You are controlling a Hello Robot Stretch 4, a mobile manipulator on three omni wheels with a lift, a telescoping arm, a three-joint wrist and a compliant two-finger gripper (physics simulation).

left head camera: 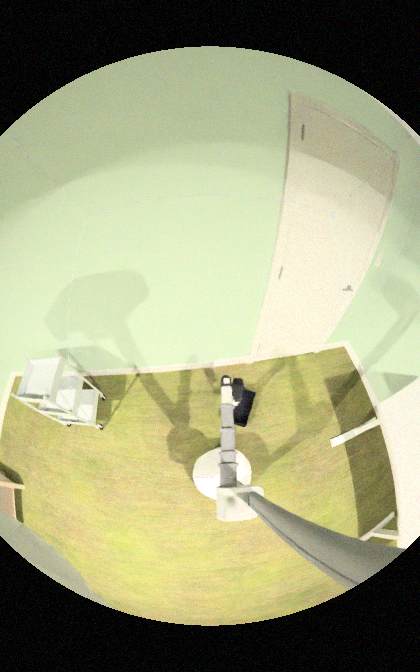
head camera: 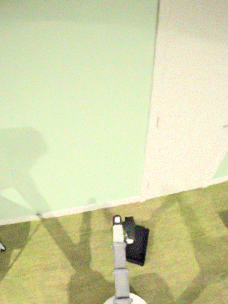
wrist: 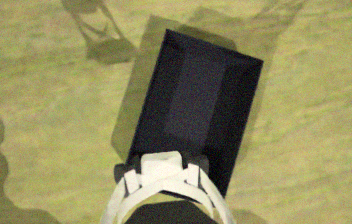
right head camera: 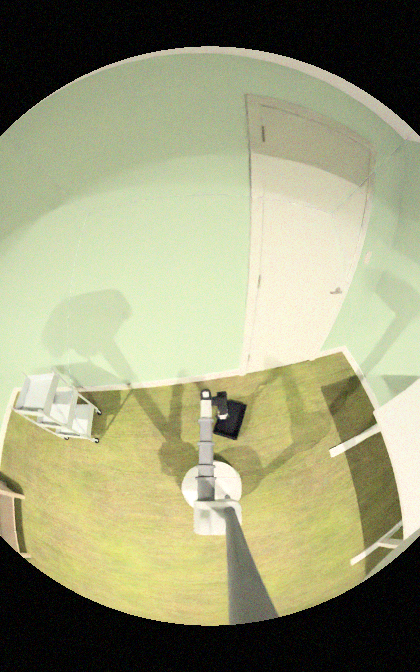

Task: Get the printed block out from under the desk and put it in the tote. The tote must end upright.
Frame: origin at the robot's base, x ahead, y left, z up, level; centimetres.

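Seen in the pictures: gripper, fingertip midpoint: (head camera: 129, 241) (wrist: 161, 165) (right head camera: 222, 417).
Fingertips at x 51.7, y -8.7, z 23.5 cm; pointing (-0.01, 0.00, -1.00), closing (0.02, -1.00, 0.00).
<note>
Offsets run from my fingertips to a thing's top centre. Level surfaces: height alone.
The black tote {dx +4.4, dy -6.7, dz -16.3 cm} (head camera: 139, 250) (left head camera: 246, 411) (right head camera: 233, 424) (wrist: 235, 125) stands upright on the floor, open side up, and its inner floor shows in the wrist view. My gripper (wrist: 161, 165) is shut on the printed block {dx +0.1, dy +0.0, dz +3.8 cm} (wrist: 161, 160), a pale block between the dark fingertips. Gripper and block are above the tote's near end in the wrist view, with the block overlapping the tote's near part. Their exact height above the rim is hard to tell. The gripper hides the tote's near left corner. In the head views the wrist covers the tote's left part.
A white desk {dz +45.7 cm} (left head camera: 407, 450) (right head camera: 410, 450) with pale legs stands at the right. A white three-tier cart (left head camera: 47, 400) (right head camera: 42, 412) stands at the left by the wall. A wooden piece of furniture (left head camera: 7, 497) (right head camera: 7, 515) shows at the lower left. A door (head camera: 187, 100) is behind the tote.
</note>
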